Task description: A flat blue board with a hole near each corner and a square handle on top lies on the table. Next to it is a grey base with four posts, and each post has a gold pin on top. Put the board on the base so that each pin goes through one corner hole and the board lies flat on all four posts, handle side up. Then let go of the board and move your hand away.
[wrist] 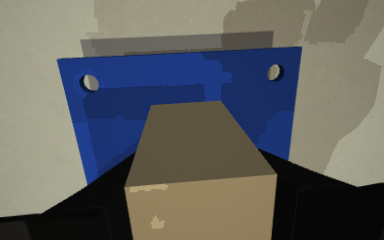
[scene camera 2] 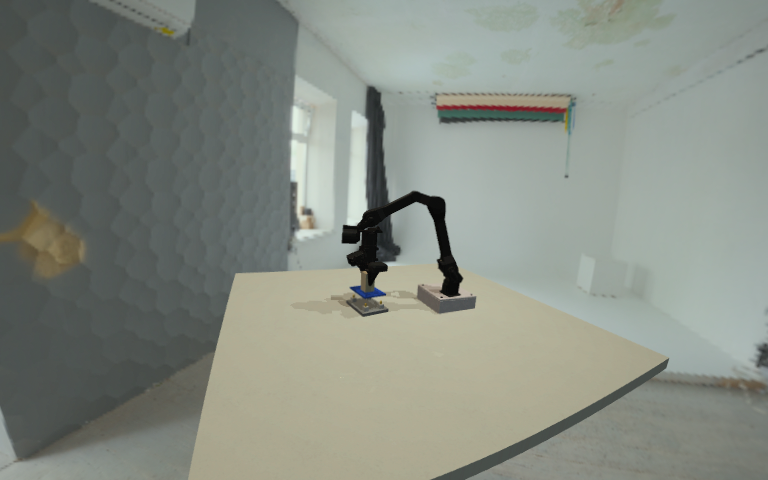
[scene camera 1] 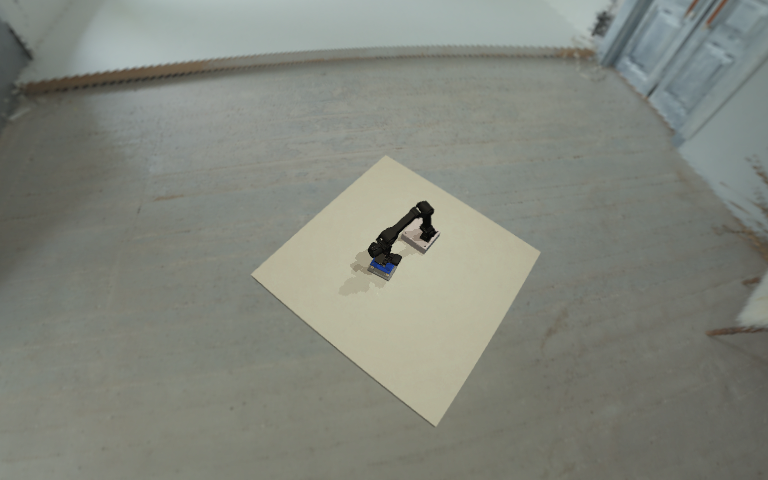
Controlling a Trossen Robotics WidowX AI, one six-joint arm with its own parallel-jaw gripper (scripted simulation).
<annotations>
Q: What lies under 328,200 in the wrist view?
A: My gripper.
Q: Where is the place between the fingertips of my gripper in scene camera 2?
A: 367,284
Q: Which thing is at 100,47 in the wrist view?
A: A grey base.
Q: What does my gripper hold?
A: A blue board.
</annotations>
